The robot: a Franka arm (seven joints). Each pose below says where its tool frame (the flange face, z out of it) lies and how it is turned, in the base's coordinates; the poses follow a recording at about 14 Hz.
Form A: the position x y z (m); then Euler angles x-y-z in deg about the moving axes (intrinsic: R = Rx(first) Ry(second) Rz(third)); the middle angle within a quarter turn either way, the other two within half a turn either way.
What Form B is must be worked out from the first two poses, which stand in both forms.
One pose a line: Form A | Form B
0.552 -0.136 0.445 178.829 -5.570 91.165 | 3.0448 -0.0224 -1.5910 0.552 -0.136 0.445
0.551 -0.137 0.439 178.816 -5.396 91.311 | 3.0479 -0.0228 -1.5936 0.551 -0.137 0.439
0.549 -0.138 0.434 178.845 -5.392 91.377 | 3.0480 -0.0224 -1.5947 0.549 -0.138 0.434
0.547 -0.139 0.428 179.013 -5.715 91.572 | 3.0424 -0.0200 -1.5981 0.547 -0.139 0.428
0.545 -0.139 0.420 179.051 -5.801 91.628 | 3.0409 -0.0194 -1.5991 0.545 -0.139 0.420
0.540 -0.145 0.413 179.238 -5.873 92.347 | 3.0397 -0.0175 -1.6116 0.540 -0.145 0.413
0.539 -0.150 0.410 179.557 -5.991 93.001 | 3.0376 -0.0132 -1.6229 0.539 -0.150 0.410
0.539 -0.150 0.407 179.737 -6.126 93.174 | 3.0351 -0.0105 -1.6259 0.539 -0.150 0.407
